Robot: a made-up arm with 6 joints.
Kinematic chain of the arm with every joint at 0, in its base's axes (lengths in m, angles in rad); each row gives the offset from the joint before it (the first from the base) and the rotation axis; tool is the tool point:
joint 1: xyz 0 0 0.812 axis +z
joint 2: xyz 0.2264 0 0 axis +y
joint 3: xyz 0 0 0.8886 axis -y
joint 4: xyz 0 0 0.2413 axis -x
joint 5: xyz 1.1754 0 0 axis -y
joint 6: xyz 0.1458 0 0 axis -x
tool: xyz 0 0 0
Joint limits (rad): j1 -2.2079..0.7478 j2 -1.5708..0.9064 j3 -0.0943..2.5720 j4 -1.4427..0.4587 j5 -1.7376..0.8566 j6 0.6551..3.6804
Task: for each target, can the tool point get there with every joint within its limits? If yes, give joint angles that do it. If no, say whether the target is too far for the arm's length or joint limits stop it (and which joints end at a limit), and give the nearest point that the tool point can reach.
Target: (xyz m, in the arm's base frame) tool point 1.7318 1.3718 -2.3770
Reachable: no: too far | nearest point 0.7440 0.9735 -0.4086 | short by 2.238 m
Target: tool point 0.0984 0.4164 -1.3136
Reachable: no: joint limits stop it (at a limit: joint 2, joint 3, joint 5) | nearest point 0.2418 1.0234 -0.4478 | short by 1.067 m
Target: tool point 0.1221 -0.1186 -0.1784
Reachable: no: joint limits stop it (at a limit: joint 1, joint 2, joint 3, joint 5) | nearest point -0.7578 -0.7320 -0.4467 | short by 1.106 m
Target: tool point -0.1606 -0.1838 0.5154
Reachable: no: joint limits stop it (at a limit: joint 1, joint 3, joint 4, joint 5) | nearest point -0.9925 -0.7261 -0.1034 | short by 1.170 m
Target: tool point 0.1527 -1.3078 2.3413
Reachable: yes | joints -1.4651 -0.0944 0.2372 -0.7841 -0.1356 2.6800
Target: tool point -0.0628 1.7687 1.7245
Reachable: yes | joints -1.5190 -1.2918 1.1761 -0.5158 -0.4133 2.0059
